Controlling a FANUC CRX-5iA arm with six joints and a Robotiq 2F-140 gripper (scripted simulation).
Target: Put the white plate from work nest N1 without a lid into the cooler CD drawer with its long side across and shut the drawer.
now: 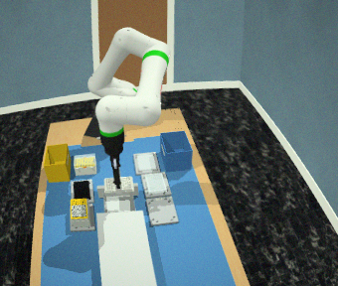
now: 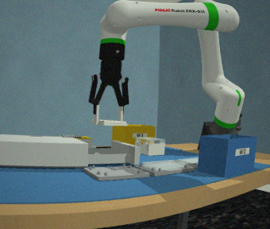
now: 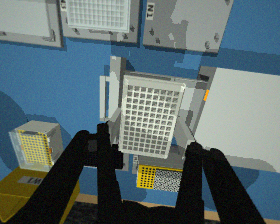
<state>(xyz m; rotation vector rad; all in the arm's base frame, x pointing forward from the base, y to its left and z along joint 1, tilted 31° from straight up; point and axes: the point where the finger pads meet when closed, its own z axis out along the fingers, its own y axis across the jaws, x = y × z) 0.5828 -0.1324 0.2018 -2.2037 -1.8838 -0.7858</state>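
The drawer is 14 cm below my hand, 3 cm ahead of it and 1 cm to the right of it. Also, from my hand: grey work nest N1: 17 cm to the left, 16 cm below, 6 cm ahead; white plate: 2 cm below; yellow rack: 21 cm to the right, 11 cm below, 4 cm ahead.
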